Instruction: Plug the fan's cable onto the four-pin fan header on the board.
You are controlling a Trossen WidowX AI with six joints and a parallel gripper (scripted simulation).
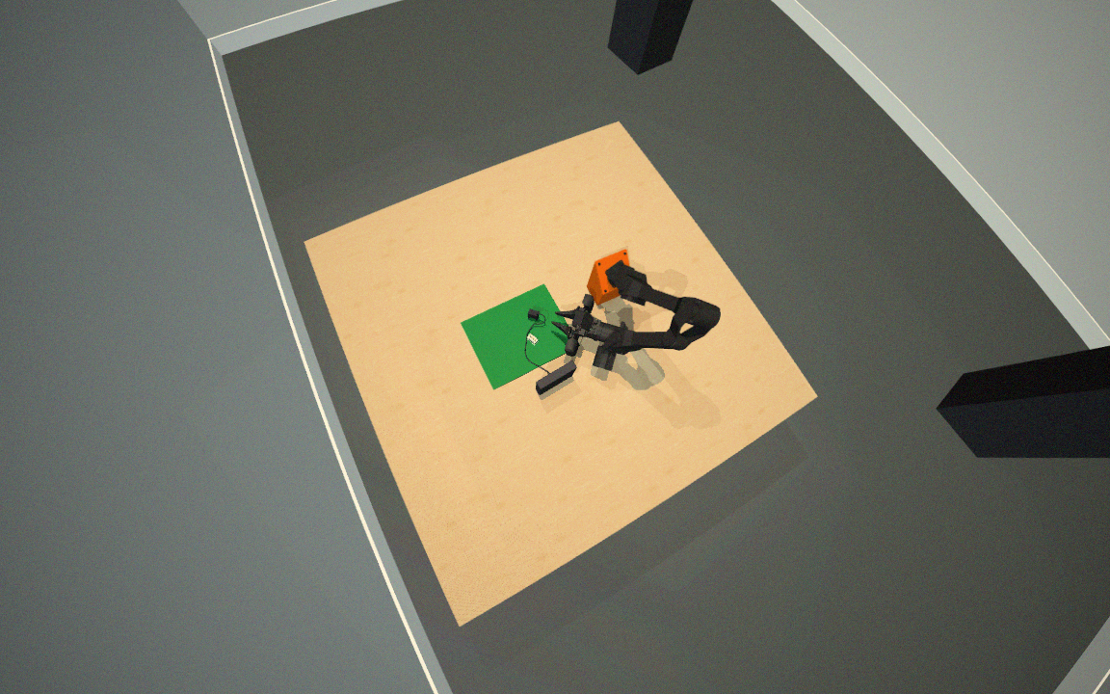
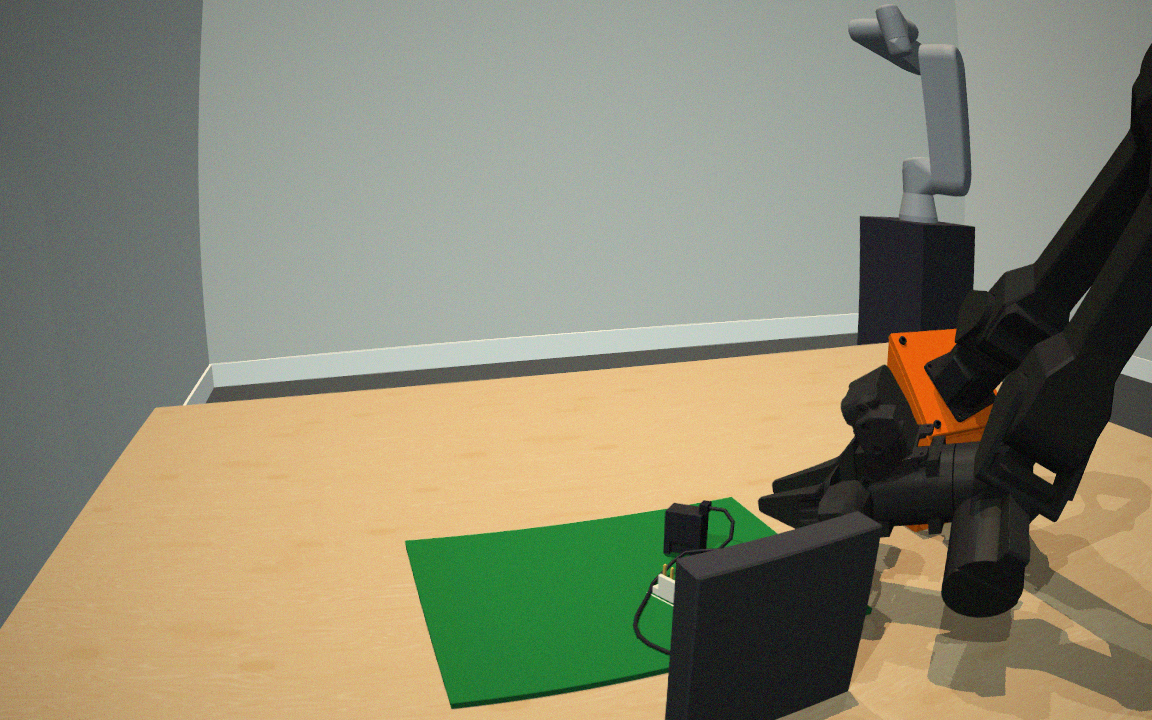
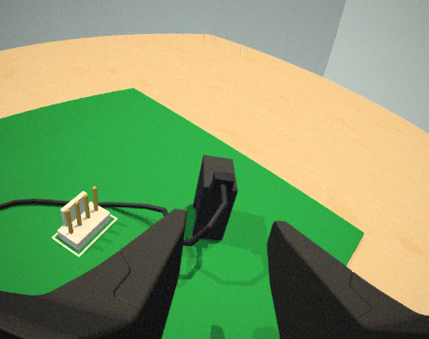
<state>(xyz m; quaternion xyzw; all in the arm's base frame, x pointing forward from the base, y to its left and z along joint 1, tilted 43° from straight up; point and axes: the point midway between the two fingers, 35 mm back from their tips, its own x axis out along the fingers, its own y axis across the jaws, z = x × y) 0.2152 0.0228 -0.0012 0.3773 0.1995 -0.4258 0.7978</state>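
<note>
The black plug is 60 mm to the right of my gripper tip, 40 mm below it and 40 mm ahead of it. Round my gripper tip: green board 100 mm ahead, 80 mm below, 30 mm to the right; black fan 150 mm to the left, 110 mm ahead, 10 mm below.
</note>
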